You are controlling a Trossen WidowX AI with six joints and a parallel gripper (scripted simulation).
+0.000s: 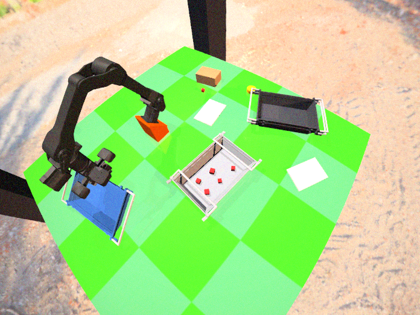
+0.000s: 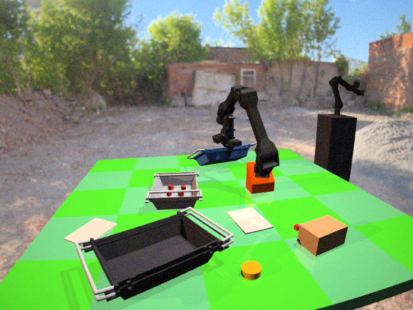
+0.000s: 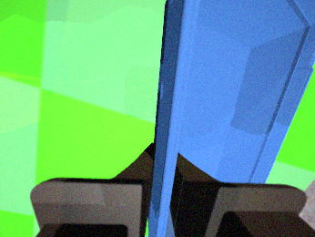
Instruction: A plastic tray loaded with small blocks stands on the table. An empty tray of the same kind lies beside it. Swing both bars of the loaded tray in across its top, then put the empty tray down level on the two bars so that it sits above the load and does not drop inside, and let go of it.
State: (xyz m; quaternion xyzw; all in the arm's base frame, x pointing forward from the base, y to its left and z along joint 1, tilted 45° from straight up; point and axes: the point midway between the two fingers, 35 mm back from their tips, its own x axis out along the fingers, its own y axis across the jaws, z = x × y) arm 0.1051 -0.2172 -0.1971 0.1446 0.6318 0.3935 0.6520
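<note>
Right now the blue tray is 30 mm ahead of my gripper tip and 80 mm to the right of it. Also, from my gripper tip: cardboard box 170 mm behind, 720 mm to the left, 40 mm below; then yellow disc 60 mm ahead, 810 mm to the left, 60 mm below.
</note>
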